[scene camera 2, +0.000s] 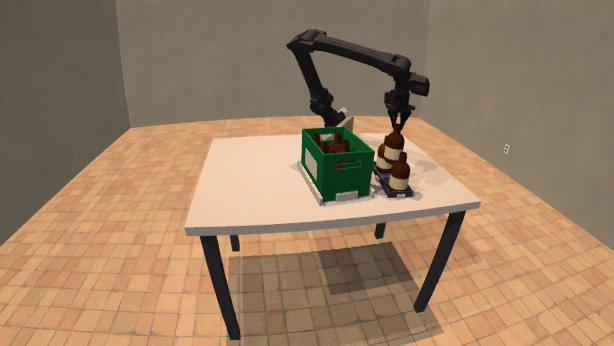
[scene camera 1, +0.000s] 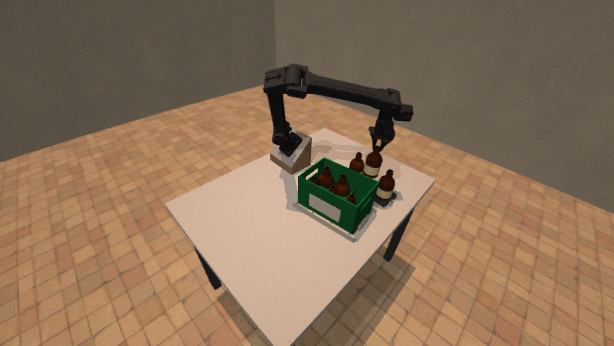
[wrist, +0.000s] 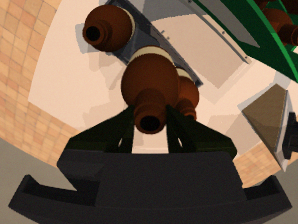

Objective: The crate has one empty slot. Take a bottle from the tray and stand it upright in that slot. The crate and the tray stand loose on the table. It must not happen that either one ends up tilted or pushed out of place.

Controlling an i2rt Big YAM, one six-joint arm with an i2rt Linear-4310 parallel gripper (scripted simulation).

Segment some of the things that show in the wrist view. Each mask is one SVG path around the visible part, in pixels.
My gripper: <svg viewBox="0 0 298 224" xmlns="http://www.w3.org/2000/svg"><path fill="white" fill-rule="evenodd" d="M8 205L10 209L38 224L263 224L292 208L286 193L274 175L270 175L258 186L242 188L242 180L233 163L233 159L237 155L237 149L232 139L183 115L169 104L166 105L168 153L132 153L135 127L134 104L132 104L119 114L71 137L67 142L56 165L77 191L40 185L28 174L22 179Z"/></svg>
A bottle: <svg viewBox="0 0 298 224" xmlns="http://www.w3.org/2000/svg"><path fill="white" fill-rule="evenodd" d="M146 45L136 50L122 75L120 88L123 100L127 106L135 105L134 125L136 129L143 134L153 135L165 128L167 117L166 105L169 104L173 107L178 101L181 92L181 81L169 53L162 47Z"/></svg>
